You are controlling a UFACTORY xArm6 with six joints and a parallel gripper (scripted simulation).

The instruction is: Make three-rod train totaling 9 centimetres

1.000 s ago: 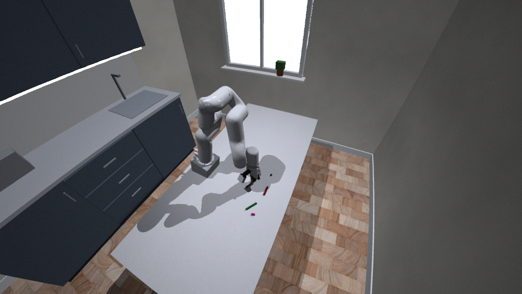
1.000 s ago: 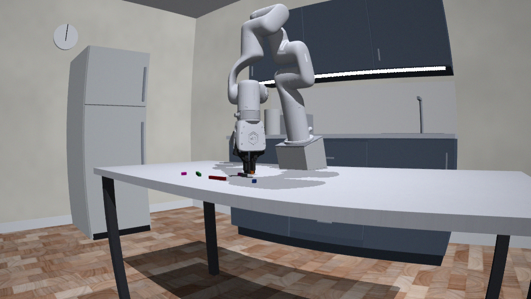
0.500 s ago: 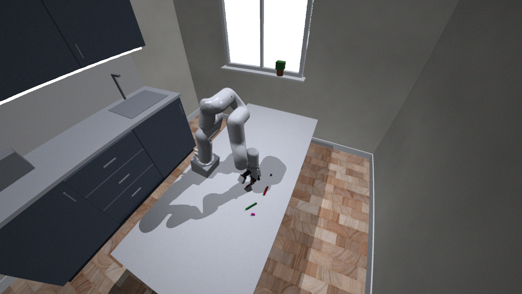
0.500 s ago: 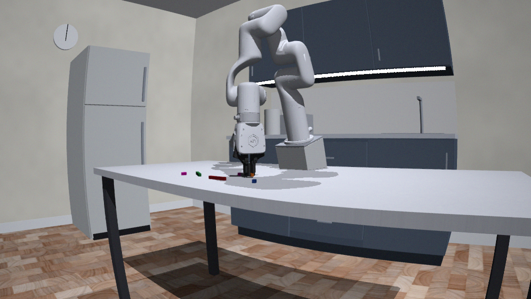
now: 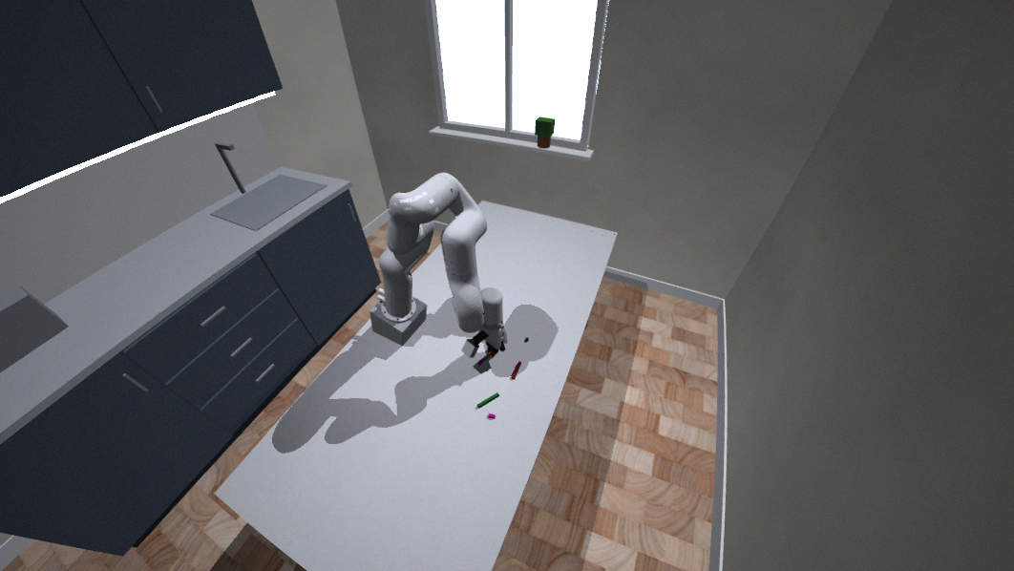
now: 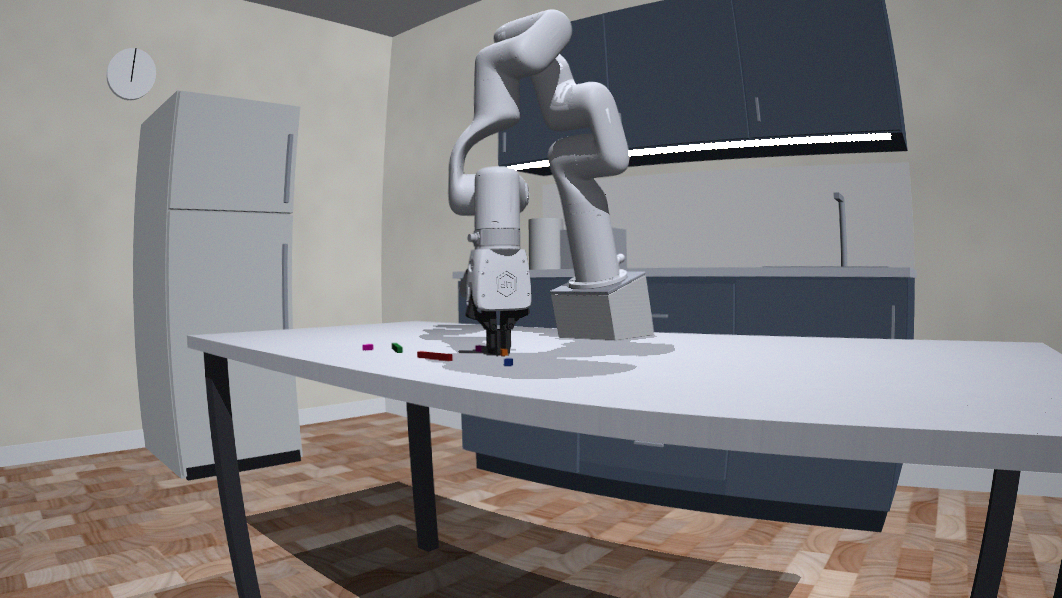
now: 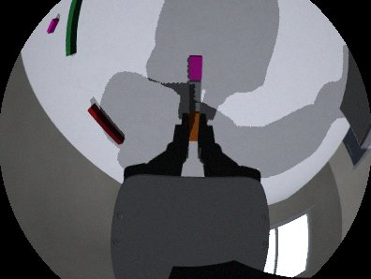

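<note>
The orange rod is 2 cm below my hand. Also, from my hand: red rod 11 cm ahead, 4 cm to the right, 2 cm below; small blue rod 10 cm to the left, 10 cm ahead, 2 cm below; grey rod 3 cm to the right, 2 cm below, 1 cm behind.
</note>
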